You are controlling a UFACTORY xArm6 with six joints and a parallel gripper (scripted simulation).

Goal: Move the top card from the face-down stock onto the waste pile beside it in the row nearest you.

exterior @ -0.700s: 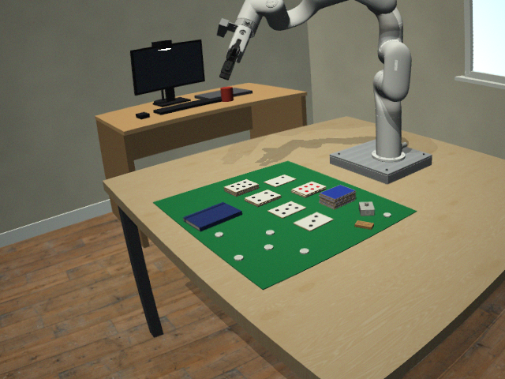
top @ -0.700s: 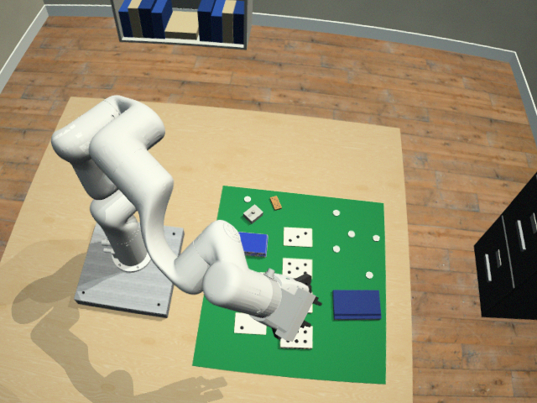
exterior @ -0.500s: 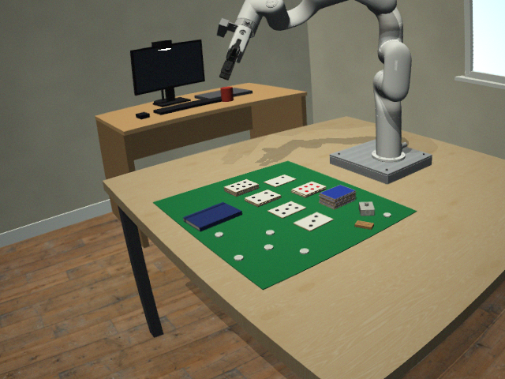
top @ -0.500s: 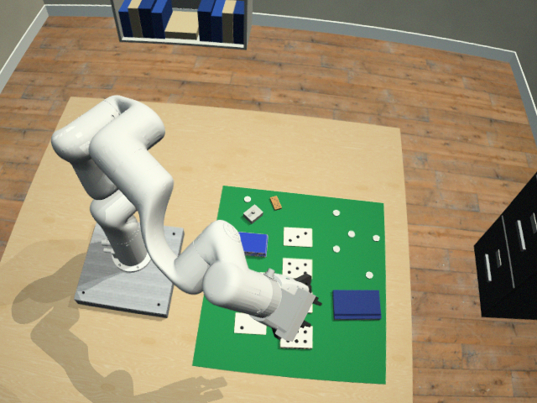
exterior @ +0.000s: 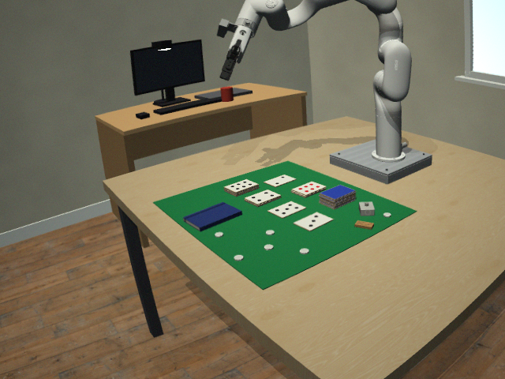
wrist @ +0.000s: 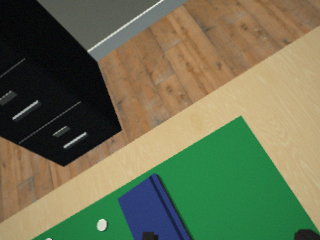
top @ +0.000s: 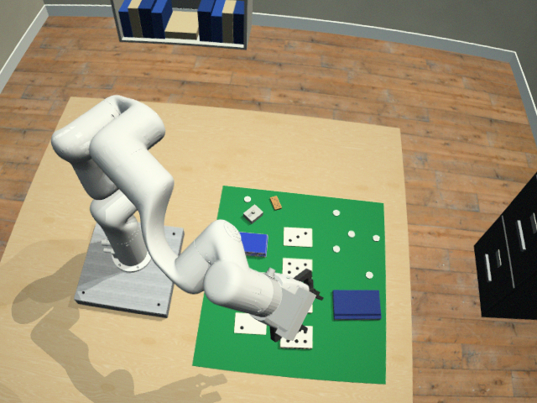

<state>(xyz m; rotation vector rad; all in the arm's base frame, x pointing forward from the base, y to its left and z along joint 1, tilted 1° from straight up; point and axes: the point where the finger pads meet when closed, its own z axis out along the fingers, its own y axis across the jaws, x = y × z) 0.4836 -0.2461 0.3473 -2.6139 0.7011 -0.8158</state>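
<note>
My hand is 14 cm past the grey knobbed block, 43 cm to the right of it and 36 cm above it. From my hand the other things lie so: two-pip card 12 cm behind, 8 cm to the left, 37 cm below; then green mat 1 cm ahead, 23 cm to the left, 39 cm below; then blue book 19 cm ahead, 16 cm to the left, 37 cm below.
</note>
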